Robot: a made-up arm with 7 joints.
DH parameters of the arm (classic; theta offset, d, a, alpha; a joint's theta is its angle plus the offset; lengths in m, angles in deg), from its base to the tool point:
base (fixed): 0 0 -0.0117 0
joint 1: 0 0.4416 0.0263 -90
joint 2: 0 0.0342 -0.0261 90
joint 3: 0 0.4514 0.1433 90
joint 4: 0 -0.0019 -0.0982 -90
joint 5: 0 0.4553 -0.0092 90
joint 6: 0 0.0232 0.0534 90
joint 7: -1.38 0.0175 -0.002 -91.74
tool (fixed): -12.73 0.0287 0 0
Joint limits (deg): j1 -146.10..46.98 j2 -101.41..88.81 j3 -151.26..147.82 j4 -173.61..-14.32 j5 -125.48..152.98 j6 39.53..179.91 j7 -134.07..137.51
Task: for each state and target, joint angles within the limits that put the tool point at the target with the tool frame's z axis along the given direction. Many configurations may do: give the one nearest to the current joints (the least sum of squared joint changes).
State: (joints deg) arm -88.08 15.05 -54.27 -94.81 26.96 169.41 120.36
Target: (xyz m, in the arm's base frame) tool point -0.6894 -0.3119 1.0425 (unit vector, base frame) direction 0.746 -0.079 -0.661
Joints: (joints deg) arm -132.52 30.98 -46.87 -46.62 24.91 115.70 105.16
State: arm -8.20 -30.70 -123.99 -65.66 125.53 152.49 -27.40
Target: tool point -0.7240 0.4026 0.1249 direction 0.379 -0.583 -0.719
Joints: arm -43.84 -72.38 -151.26 -64.88 109.68 164.69 -23.99
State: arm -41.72 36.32 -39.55 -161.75 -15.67 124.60 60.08
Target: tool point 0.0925 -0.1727 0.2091 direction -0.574 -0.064 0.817
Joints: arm -45.34 51.19 -7.49 -173.61 4.60 158.13 52.99
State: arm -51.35 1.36 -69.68 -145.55 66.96 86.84 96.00
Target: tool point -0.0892 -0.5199 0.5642 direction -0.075 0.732 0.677
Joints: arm -47.32 10.56 -56.22 -133.09 68.87 75.29 78.37
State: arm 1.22 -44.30 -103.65 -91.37 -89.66 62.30 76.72
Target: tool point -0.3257 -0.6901 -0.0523 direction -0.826 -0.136 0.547
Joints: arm 35.91 -97.91 -129.99 -70.82 -90.40 64.26 31.85
